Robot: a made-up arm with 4 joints. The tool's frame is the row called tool.
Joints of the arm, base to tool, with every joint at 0 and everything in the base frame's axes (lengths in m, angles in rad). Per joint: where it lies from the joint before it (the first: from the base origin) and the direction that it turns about. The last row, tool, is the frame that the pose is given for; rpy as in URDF.
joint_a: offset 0.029 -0.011 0.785 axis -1 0 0
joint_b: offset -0.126 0.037 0.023 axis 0 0 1
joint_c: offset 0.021 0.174 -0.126 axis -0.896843 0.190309 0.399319
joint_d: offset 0.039 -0.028 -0.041 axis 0 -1 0
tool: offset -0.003 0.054 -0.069 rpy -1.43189 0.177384 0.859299
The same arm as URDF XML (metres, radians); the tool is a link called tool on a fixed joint. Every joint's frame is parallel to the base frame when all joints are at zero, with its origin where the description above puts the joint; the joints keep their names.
<robot name="arm">
  <link name="base"/>
  <link name="link1"/>
  <link name="link2"/>
  <link name="link3"/>
  <link name="link4"/>
  <link name="tool"/>
  <joint name="joint_a" type="continuous">
    <parent link="base"/>
    <child link="link1"/>
    <origin xyz="0.029 -0.011 0.785" rpy="0 0 0"/>
    <axis xyz="-1 0 0"/>
  </joint>
  <joint name="joint_b" type="continuous">
    <parent link="link1"/>
    <child link="link2"/>
    <origin xyz="-0.126 0.037 0.023" rpy="0 0 0"/>
    <axis xyz="0 0 1"/>
  </joint>
  <joint name="joint_c" type="continuous">
    <parent link="link2"/>
    <child link="link3"/>
    <origin xyz="0.021 0.174 -0.126" rpy="0 0 0"/>
    <axis xyz="-0.896843 0.190309 0.399319"/>
  </joint>
  <joint name="joint_d" type="continuous">
    <parent link="link3"/>
    <child link="link4"/>
    <origin xyz="0.039 -0.028 -0.041" rpy="0 0 0"/>
    <axis xyz="0 -1 0"/>
  </joint>
  <joint name="tool_fixed" type="fixed">
    <parent link="link4"/>
    <child link="tool"/>
    <origin xyz="-0.003 0.054 -0.069" rpy="-1.4319 0.1774 0.8593"/>
  </joint>
</robot>

